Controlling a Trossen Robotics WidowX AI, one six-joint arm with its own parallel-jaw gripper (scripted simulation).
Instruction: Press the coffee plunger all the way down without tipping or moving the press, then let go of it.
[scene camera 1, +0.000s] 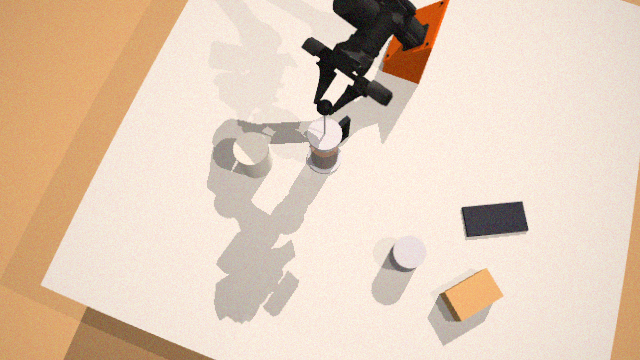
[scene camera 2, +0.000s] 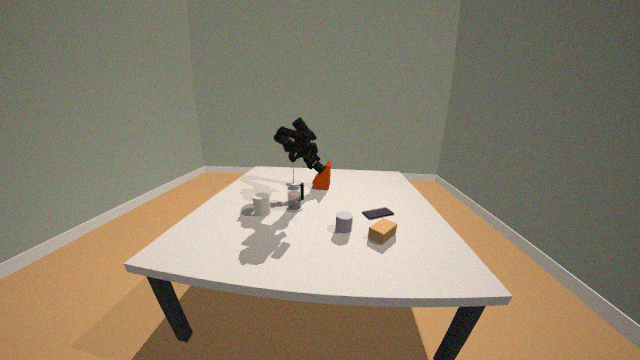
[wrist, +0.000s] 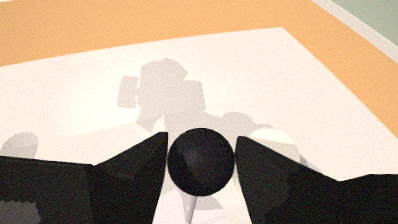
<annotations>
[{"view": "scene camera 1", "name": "my gripper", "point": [321, 109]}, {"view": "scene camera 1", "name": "glass coffee press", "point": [324, 135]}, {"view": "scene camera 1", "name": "grey cylinder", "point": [409, 252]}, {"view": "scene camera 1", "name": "dark flat slab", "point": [509, 217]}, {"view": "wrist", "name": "my gripper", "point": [202, 143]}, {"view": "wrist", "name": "cream mug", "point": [282, 143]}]
</annotations>
